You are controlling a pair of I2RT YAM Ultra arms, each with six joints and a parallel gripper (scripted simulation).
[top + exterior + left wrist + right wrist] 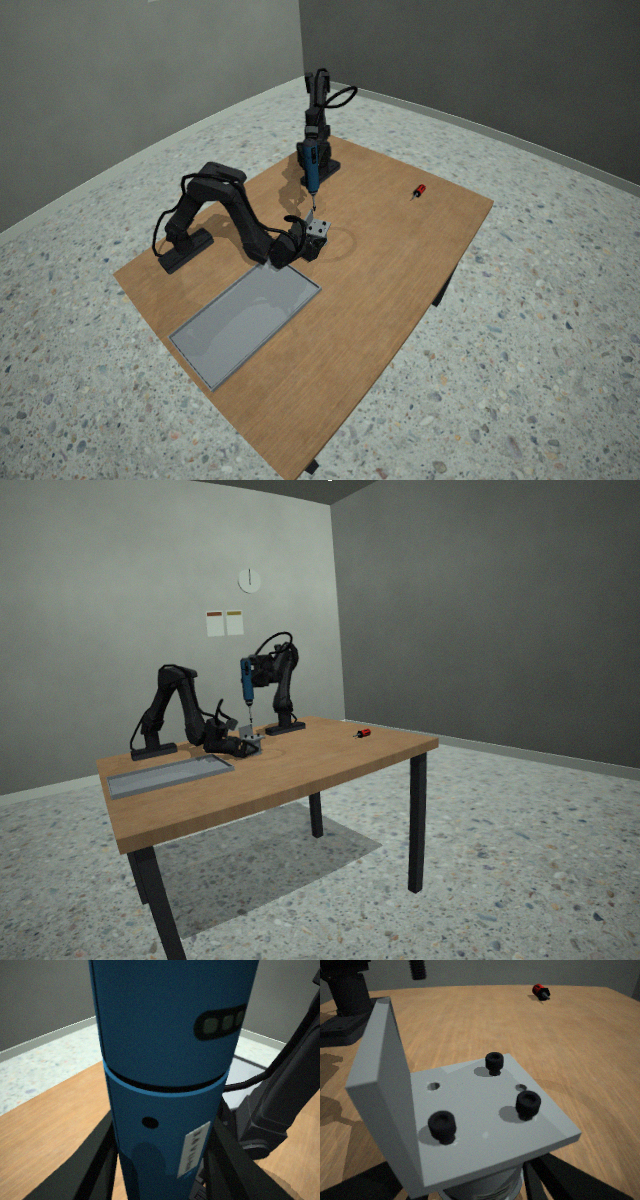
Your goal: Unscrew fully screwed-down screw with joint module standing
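Now: the joint module 1 cm above my right hand. From my right hand the other things lie so: grey L-shaped bracket: 5 cm above; flat grey tray: 35 cm to the right, 7 cm ahead, 2 cm below; screw: 11 cm above, 2 cm behind, 1 cm to the left.
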